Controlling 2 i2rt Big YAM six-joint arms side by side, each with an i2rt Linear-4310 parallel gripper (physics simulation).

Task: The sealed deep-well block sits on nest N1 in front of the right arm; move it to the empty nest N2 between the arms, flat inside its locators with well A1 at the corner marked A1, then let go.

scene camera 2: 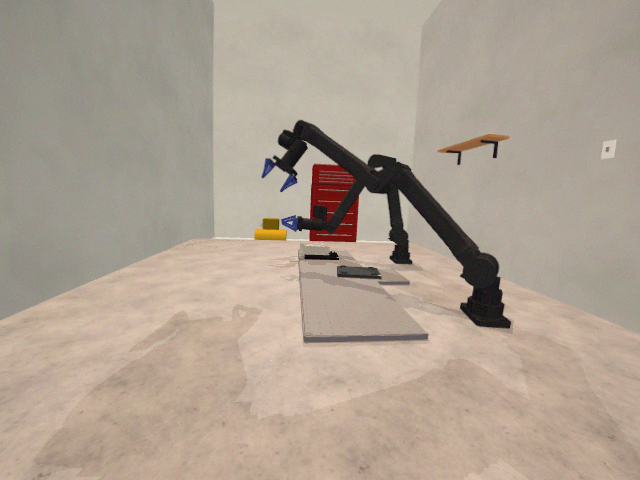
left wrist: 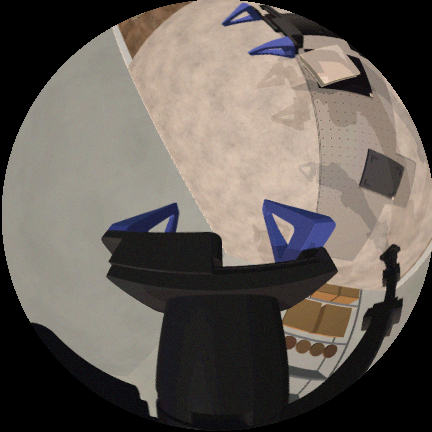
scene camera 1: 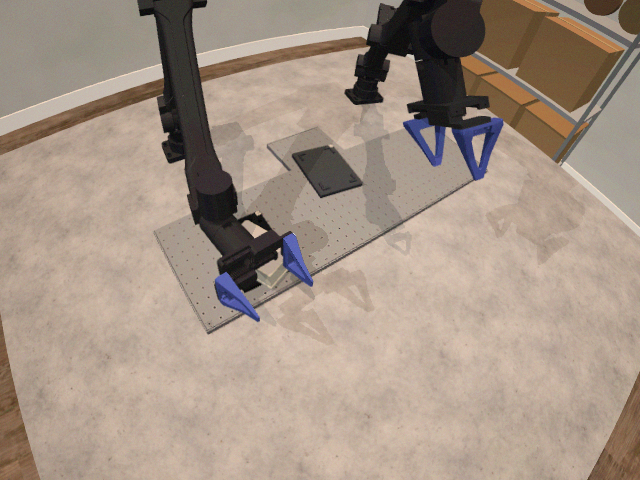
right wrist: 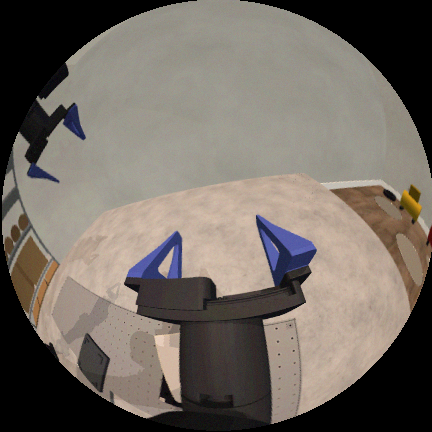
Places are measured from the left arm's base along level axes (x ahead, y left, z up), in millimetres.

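Pixels of known places: left gripper, fingertip midpoint: (scene camera 2: 271,184) (left wrist: 219,205) (scene camera 1: 456,171) (right wrist: 70,158); right gripper, fingertip midpoint: (scene camera 2: 281,221) (left wrist: 235,37) (scene camera 1: 286,301) (right wrist: 215,226); left arm's base at its link origin: (scene camera 2: 483,317) (left wrist: 389,251) (scene camera 1: 363,97); right arm's base at its link origin: (scene camera 2: 400,261).
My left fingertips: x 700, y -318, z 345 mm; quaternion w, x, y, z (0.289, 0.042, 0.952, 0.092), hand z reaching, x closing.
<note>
Ahead of a thing's pixels: the offset from my left fingertips to its top centre. Level surfaces: height alone.
The pale sealed block @(dx -148, dy -233, dz -266 mm) (scene camera 1: 269,275) (scene camera 2: 314,250) (left wrist: 330,65) (right wrist: 169,352) sits on the black nest N1 @(dx -183, dy -236, dz -310 mm) (scene camera 2: 321,256) (left wrist: 363,84), partly hidden by the right arm in scene camera 1 and the right wrist view. The dark nest N2 @(dx -361, dy +15, dz -314 mm) (scene camera 1: 328,171) (scene camera 2: 358,271) (left wrist: 382,174) (right wrist: 93,363) is empty, with corner locators and a pale mark at one corner. My right gripper (scene camera 1: 284,301) (left wrist: 235,37) (right wrist: 215,226) is open and empty, above and beyond the block's outer side, pointing outward. My left gripper (scene camera 1: 458,170) (scene camera 2: 272,183) (left wrist: 219,205) (right wrist: 70,158) is open and empty, high up and away from both nests.
A perforated grey board @(dz -332 mm) (scene camera 1: 178,253) (scene camera 2: 356,317) (left wrist: 337,132) (right wrist: 284,355) lies under both nests, with a smaller grey plate @(dz -332 mm) (scene camera 1: 281,147) under the back of N2. Cardboard boxes (scene camera 1: 563,62) stand at the right in scene camera 1. A red cabinet (scene camera 2: 336,206) stands behind the arms in scene camera 2.
</note>
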